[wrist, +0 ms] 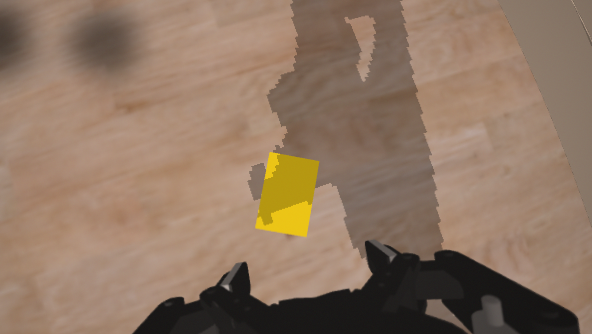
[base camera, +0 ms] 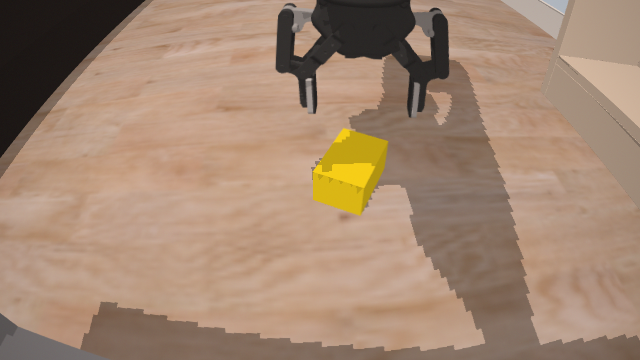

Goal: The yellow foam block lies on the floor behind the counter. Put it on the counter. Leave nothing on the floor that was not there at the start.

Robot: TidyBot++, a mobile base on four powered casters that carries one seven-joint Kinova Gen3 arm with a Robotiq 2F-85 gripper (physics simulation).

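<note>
The yellow foam block lies flat on the wooden floor, partly in the arm's shadow. My gripper is open, pointing down, with nothing between its fingers. It hangs above the floor. In the base camera view the fingertips show above the block in the picture; in the wrist view the block shows beyond the fingertips, between their lines. The fingers do not touch the block. I cannot tell which of the furniture in view is the counter; no counter top shows.
A beige cabinet with an open shelf stands at the right in the base camera view, and its side shows at the right of the wrist view. A dark panel stands at the left. A grey surface shows at the lower left.
</note>
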